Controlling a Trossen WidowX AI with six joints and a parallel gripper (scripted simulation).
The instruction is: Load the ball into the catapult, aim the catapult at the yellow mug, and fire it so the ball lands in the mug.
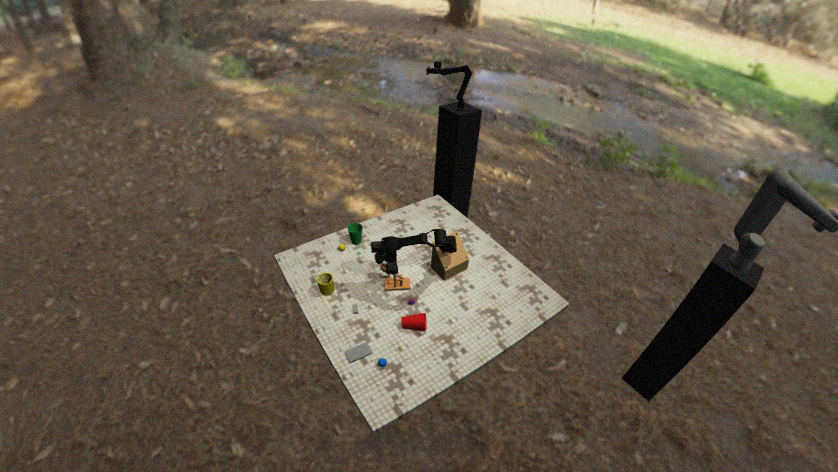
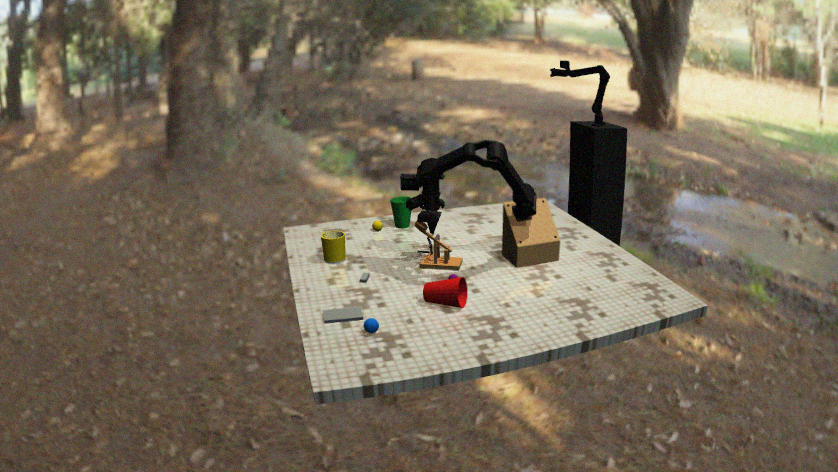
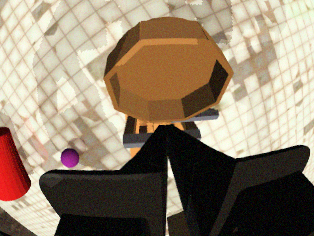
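The orange catapult lies 5 cm below my gripper tip, 2 cm to the right of it and 1 cm behind it. From my gripper tip the other things lie so: small grey block (26 cm ahead, 11 cm below, 4 cm to the left); then yellow mug (33 cm ahead, 18 cm to the right, 9 cm below); then purple ball (17 cm to the left, 10 cm below, 1 cm behind).
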